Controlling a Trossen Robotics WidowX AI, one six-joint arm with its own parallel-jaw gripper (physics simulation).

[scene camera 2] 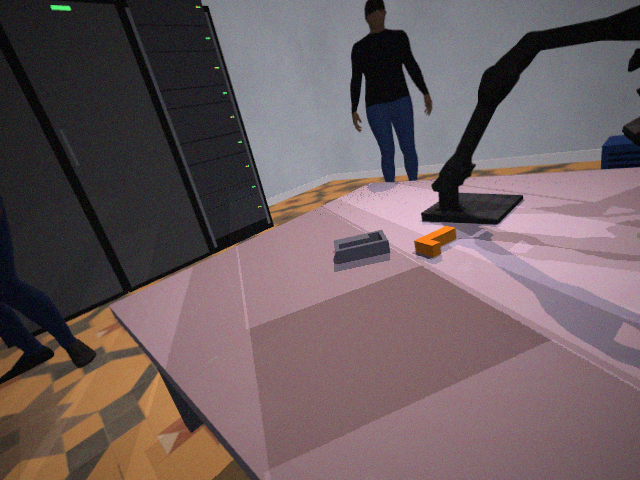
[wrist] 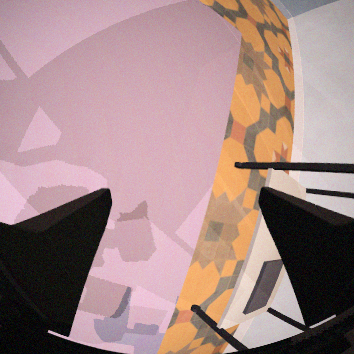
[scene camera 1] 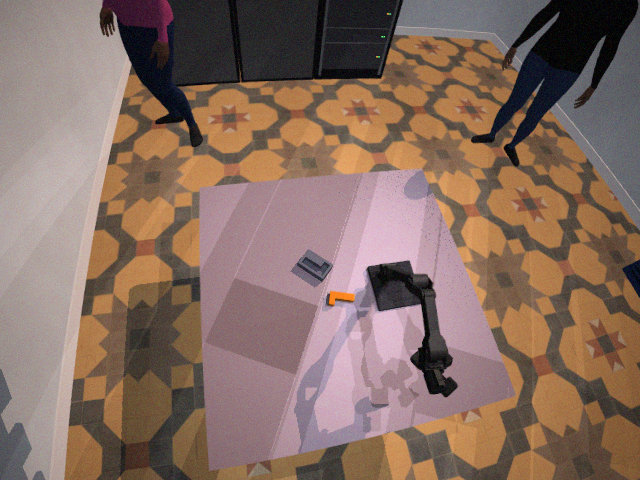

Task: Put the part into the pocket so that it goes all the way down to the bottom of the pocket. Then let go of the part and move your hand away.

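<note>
There's an orange L-shaped part resting on the table, and the gripper is open with nothing held in it.
</note>
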